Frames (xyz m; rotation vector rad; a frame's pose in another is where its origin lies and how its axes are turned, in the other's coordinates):
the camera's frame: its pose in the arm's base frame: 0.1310 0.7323 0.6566 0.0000 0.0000 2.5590
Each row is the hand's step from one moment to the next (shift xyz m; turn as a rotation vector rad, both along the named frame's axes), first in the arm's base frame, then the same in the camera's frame.
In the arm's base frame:
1: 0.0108 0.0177 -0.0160 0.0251 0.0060 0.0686
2: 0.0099 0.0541 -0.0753 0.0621 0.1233 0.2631
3: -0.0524 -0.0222 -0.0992 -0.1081 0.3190 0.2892
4: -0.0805 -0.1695 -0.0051 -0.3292 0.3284 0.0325
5: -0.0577 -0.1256 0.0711 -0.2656 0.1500 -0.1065
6: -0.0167 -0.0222 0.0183 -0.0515 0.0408 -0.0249
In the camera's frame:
1: 0.0007 -0.0207 -0.0160 -0.0177 -0.0188 0.0686
2: 0.0215 -0.0506 -0.0753 0.0160 -0.1371 0.2631
3: 0.0315 0.0474 -0.0992 0.2658 -0.2069 0.2892
4: -0.0260 0.1858 -0.0051 0.4556 -0.0931 0.0325
5: -0.0209 0.1366 0.0711 0.3043 0.0209 -0.1065
6: 0.0017 0.0277 0.0183 0.0655 -0.0057 -0.0249

